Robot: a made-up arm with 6 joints.
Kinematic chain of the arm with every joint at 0, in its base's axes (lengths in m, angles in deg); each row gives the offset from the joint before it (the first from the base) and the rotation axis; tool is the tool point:
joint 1: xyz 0 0 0.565 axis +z
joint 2: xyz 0 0 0 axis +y
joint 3: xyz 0 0 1.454 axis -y
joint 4: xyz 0 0 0 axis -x
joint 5: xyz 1.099 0 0 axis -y
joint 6: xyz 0 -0.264 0 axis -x
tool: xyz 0 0 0
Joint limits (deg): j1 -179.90..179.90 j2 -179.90..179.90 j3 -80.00..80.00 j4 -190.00..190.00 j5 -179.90..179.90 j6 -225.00..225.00
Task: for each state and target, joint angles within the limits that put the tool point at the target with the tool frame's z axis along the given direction. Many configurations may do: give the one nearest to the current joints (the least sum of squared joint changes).
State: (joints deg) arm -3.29 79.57 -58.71 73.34 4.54 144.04
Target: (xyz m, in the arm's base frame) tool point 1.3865 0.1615 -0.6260 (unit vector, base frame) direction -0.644 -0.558 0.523
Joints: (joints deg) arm 10.43 92.60 -13.12 69.57 -23.47 139.87
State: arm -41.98 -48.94 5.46 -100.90 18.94 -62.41
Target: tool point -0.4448 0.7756 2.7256 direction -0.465 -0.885 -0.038
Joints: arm -63.01 -44.44 52.53 -80.32 8.65 -44.23
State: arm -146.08 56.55 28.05 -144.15 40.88 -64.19
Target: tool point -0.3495 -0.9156 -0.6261 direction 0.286 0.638 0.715
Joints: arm -120.09 97.03 -7.18 -126.41 42.89 -39.85
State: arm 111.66 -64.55 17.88 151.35 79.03 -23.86
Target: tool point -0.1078 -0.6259 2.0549 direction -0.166 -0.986 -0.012
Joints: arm 99.08 -64.19 -22.34 141.03 111.66 -39.82
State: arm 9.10 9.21 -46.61 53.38 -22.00 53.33
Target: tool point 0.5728 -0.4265 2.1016 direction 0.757 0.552 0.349
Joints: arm -19.49 -16.74 -17.49 36.94 -35.02 23.82
